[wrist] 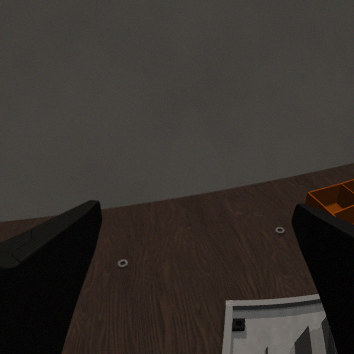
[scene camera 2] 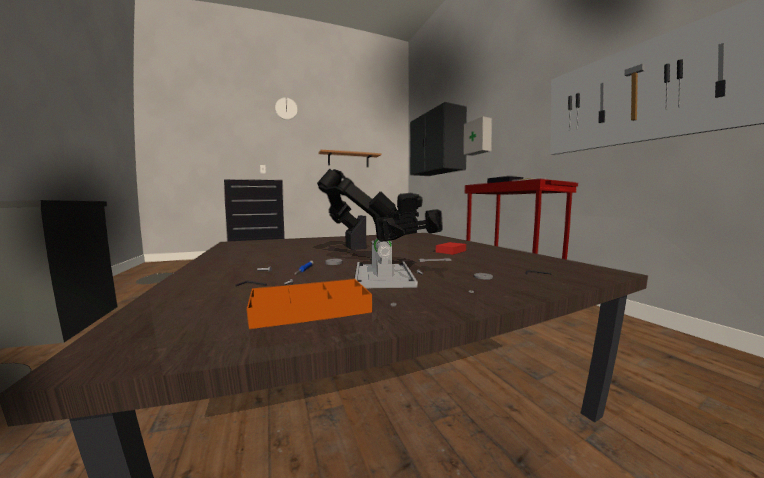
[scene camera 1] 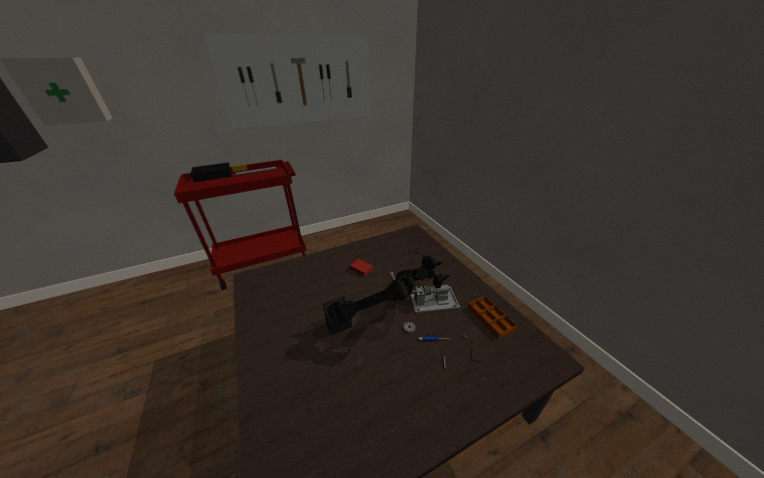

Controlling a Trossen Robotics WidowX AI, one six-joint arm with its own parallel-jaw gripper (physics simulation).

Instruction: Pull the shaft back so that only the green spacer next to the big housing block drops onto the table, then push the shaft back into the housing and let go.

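Places are measured from the arm's base along level axes (x back, y right, z up), in millimetres.
Pixels of known places: gripper, fingertip midpoint: (wrist: 202, 213) (scene camera 2: 421, 229) (scene camera 1: 446, 268); arm's base, link origin: (scene camera 2: 354, 225) (scene camera 1: 335, 312).
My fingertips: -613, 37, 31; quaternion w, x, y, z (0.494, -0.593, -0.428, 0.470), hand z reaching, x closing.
Note:
For each thing: its top centre in the pictures, then the offset to it from my fingertips, as dx, dy, dz. "pt": a spot on its surface instead.
- green edge, surface spot: (scene camera 2: 375, 244) pt +141, +61, -51
- orange compartment tray, top centre: (scene camera 2: 309, 291) (scene camera 1: 491, 313) -62, +284, -99
- blue screwdriver, top centre: (scene camera 2: 303, 264) (scene camera 1: 434, 337) +254, +248, -117
- red box, top centre: (scene camera 2: 451, 244) (scene camera 1: 361, 265) +333, -371, -104
My gripper (scene camera 1: 445, 270) (scene camera 2: 412, 226) (wrist: 202, 213) is open and empty, its two black fingers spread wide above the white base plate (scene camera 1: 433, 309) (scene camera 2: 388, 285) (wrist: 228, 327). In scene camera 1 a grey block (scene camera 1: 420, 297) stands at the plate's left side and another grey block (scene camera 1: 442, 294) at its right. Green (scene camera 1: 429, 290) of a spacer shows between them, up at shaft height. In scene camera 2 a green edge (scene camera 2: 375, 244) shows around a pale round end at the top of the upright block (scene camera 2: 382, 266). The shaft is too small and partly hidden to tell how far in it sits.
An orange compartment tray (scene camera 1: 504, 333) (scene camera 2: 309, 307) (wrist: 317, 204) stands beyond the plate. Two small washers (wrist: 123, 263) (wrist: 280, 230) lie on the table. A blue screwdriver (scene camera 1: 429, 338) (scene camera 2: 305, 267), a red box (scene camera 1: 361, 267) (scene camera 2: 450, 248), loose screws and hex keys lie around the plate.

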